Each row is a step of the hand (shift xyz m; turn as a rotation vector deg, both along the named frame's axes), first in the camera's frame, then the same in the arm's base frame.
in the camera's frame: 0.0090 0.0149 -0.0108 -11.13 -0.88 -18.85
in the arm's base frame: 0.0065 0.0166 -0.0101 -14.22 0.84 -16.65
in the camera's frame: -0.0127 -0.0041 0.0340 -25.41 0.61 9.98
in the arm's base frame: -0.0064 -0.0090 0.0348 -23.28 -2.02 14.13
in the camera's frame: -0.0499 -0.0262 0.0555 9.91 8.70 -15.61
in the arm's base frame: -0.0385 -0.0355 0.0592 6.74 11.09 -15.78
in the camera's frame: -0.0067 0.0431 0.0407 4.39 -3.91 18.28
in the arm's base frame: -0.0009 0.0373 0.0465 7.64 -5.89 16.60
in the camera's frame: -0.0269 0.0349 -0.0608 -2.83 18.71 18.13
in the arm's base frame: -0.0382 0.0406 -0.0503 -0.23 16.15 20.64
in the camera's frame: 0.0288 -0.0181 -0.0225 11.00 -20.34 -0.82
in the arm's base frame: 0.0250 -0.0136 -0.0292 11.35 -19.45 -5.33
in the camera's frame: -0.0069 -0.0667 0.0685 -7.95 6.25 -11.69
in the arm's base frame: 0.0074 -0.0749 0.0593 -10.07 7.20 -9.26
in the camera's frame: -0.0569 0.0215 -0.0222 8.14 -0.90 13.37
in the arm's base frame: -0.0606 0.0209 -0.0092 10.38 -2.10 11.57
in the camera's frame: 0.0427 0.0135 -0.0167 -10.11 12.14 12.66
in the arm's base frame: 0.0387 0.0178 -0.0218 -8.13 9.91 15.67
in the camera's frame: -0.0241 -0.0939 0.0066 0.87 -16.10 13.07
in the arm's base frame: -0.0195 -0.0952 -0.0018 3.67 -17.52 10.51
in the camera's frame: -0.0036 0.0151 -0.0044 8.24 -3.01 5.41
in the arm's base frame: -0.0048 0.0153 -0.0017 9.15 -3.20 3.50
